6 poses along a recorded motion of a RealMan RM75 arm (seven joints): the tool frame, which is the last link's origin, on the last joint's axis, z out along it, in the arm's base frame.
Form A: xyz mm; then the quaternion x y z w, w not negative.
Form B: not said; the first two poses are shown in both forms.
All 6 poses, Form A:
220 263 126 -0.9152 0.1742 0.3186 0.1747
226 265 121 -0.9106 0.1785 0.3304 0.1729
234 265 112 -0.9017 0.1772 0.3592 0.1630
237 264 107 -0.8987 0.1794 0.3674 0.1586
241 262 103 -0.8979 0.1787 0.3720 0.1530
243 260 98 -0.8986 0.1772 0.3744 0.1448
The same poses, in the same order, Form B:
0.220 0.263 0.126 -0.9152 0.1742 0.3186 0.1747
0.226 0.265 0.121 -0.9106 0.1785 0.3304 0.1729
0.234 0.265 0.112 -0.9017 0.1772 0.3592 0.1630
0.237 0.264 0.107 -0.8987 0.1794 0.3674 0.1586
0.241 0.262 0.103 -0.8979 0.1787 0.3720 0.1530
0.243 0.260 0.098 -0.8986 0.1772 0.3744 0.1448

